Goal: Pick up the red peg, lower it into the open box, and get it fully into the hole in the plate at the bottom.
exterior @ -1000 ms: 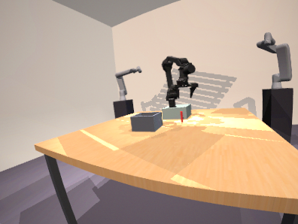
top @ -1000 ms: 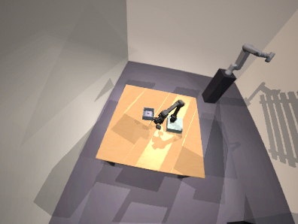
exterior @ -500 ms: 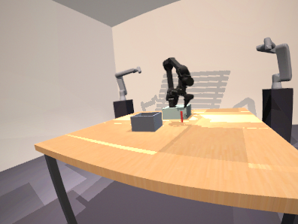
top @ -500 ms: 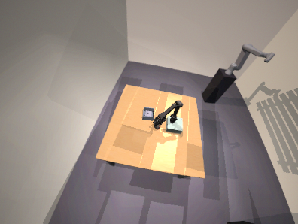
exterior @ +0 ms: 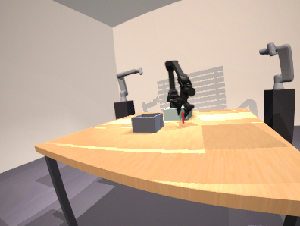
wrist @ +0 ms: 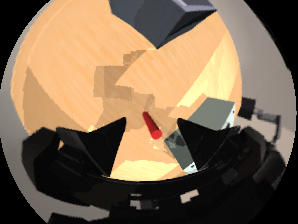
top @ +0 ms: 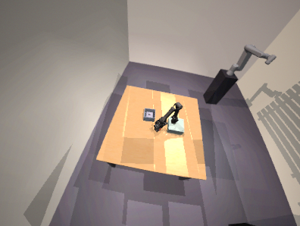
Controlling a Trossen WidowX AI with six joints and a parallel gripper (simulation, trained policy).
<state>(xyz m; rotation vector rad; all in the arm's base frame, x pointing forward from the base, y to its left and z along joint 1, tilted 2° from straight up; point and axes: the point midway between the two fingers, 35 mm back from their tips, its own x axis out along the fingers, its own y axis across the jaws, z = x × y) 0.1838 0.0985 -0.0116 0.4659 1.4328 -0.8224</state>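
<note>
The red peg is 1 cm to the left of my gripper tip and 1 cm below it. The rest, counted from my gripper tip: plate: 20 cm to the right, 15 cm ahead, 1 cm below; then grey box: 20 cm to the right, 15 cm ahead, 3 cm below.
</note>
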